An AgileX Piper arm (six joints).
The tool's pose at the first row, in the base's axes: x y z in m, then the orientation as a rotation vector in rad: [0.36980, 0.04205, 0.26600, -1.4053, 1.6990, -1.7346]
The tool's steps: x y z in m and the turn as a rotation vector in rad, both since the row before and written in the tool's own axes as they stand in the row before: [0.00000, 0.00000, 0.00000, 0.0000, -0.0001, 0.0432]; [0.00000, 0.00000, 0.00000, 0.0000, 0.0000, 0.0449]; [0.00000, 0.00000, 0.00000, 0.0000, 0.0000, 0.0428]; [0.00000, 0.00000, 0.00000, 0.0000, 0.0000, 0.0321]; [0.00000, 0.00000, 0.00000, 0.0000, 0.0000, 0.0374]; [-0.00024, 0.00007, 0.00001, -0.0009, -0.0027, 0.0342]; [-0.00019, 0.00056, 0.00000, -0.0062, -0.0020, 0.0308]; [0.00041, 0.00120, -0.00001, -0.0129, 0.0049, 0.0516]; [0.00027, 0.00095, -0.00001, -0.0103, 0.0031, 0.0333]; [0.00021, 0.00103, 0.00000, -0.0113, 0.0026, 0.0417]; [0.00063, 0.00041, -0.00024, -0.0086, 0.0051, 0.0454]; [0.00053, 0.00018, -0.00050, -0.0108, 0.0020, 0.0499]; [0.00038, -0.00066, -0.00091, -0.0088, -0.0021, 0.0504]
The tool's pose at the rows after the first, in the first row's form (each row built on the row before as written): [0.36980, 0.04205, 0.26600, -1.3585, 1.7165, -1.7115]; [0.36980, 0.04205, 0.26600, -1.3100, 1.7338, -1.6872]; [0.36980, 0.04205, 0.26600, -1.2639, 1.7493, -1.6637]; [0.36980, 0.04205, 0.26600, -1.2294, 1.7604, -1.6458]; [0.36980, 0.04205, 0.26600, -1.1893, 1.7727, -1.6248]; [0.36991, 0.04224, 0.26588, -1.1548, 1.7826, -1.6024]; [0.36986, 0.04237, 0.26531, -1.1259, 1.7967, -1.5786]; [0.36932, 0.04202, 0.26422, -1.0737, 1.8269, -1.5434]; [0.36893, 0.04184, 0.26333, -1.0409, 1.8475, -1.5189]; [0.36857, 0.04174, 0.26235, -0.9998, 1.8701, -1.4881]; [0.36793, 0.04141, 0.26203, -0.9520, 1.8918, -1.4588]; [0.36719, 0.04129, 0.26197, -0.9022, 1.9131, -1.4225]; [0.36637, 0.04137, 0.26282, -0.8532, 1.9285, -1.3843]
